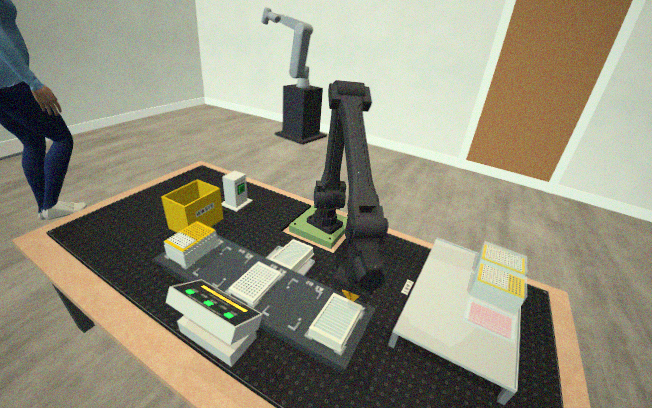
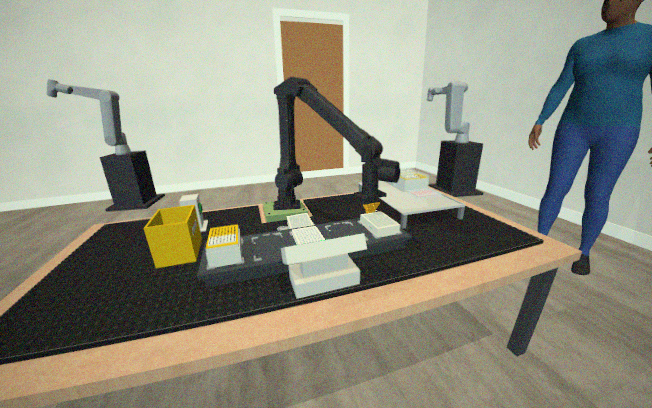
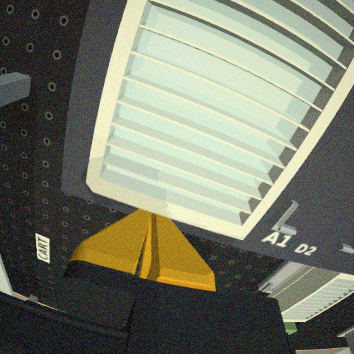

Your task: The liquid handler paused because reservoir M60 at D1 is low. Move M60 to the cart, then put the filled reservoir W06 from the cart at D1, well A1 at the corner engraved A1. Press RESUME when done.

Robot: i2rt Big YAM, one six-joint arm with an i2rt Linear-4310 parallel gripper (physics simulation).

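Pixels of known places: gripper, fingertip midpoint: [image 1: 351,303] [image 3: 152,201]; arm's base, origin of the base link: [image 1: 324,223] [image 2: 287,206].
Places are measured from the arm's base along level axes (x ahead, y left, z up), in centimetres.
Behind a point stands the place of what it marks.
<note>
A ribbed pale reservoir [image 1: 336,320] @[y 31.8, x 36.5, z 6.0 cm] [image 2: 380,223] @[y 30.8, x 38.6, z 6.1 cm] [image 3: 210,120] @[y 31.1, x 34.2, z 5.4 cm] lies at the right end of the dark deck [image 1: 280,324] @[y 21.3, x 44.7, z 3.2 cm] [image 3: 325,210] @[y 19.9, x 33.2, z 3.2 cm], at D1. No name or engraved A1 is legible on it, and I cannot tell if it is fully seated. My gripper [image 1: 351,295] @[y 30.6, x 27.4, z 3.1 cm] [image 2: 371,208] @[y 30.6, x 27.4, z 3.1 cm] [image 3: 152,201] @[y 30.6, x 27.4, z 3.1 cm] is shut and empty, its yellow tips low at the reservoir's end wall; contact is unclear. A second ribbed reservoir [image 1: 294,254] @[y 5.6, x 22.9, z 2.4 cm] [image 2: 299,220] @[y 4.8, x 22.2, z 2.3 cm] [image 3: 330,299] @[y 1.9, x 23.6, z 1.9 cm] stands behind the deck. The white cart [image 1: 430,310] @[y 48.4, x 16.6, z 4.4 cm] [image 2: 425,204] @[y 56.6, x 20.9, z 4.4 cm] is at the right. The console [image 1: 215,306] @[y 11.4, x 55.1, z 11.0 cm] [image 2: 325,250] @[y 9.7, x 59.2, z 10.3 cm] has green buttons with illegible labels.
A white well plate [image 1: 256,282] @[y 7.2, x 40.0, z 3.9 cm] [image 2: 307,235] @[y 6.6, x 39.1, z 4.4 cm] sits mid-deck and a yellow-topped tip box [image 1: 190,242] @[y -14.1, x 46.1, z 9.5 cm] [image 2: 223,245] @[y -16.2, x 50.1, z 9.1 cm] at the left end. The waste bin [image 1: 192,207] @[y -29.2, x 36.2, z 10.3 cm] [image 2: 172,240] @[y -33.8, x 40.1, z 6.8 cm] stands beyond. Tip boxes [image 1: 500,282] @[y 60.8, x 1.5, z 11.4 cm] and a pink plate [image 1: 491,320] @[y 62.5, x 10.3, z 5.7 cm] are along the cart's far side.
</note>
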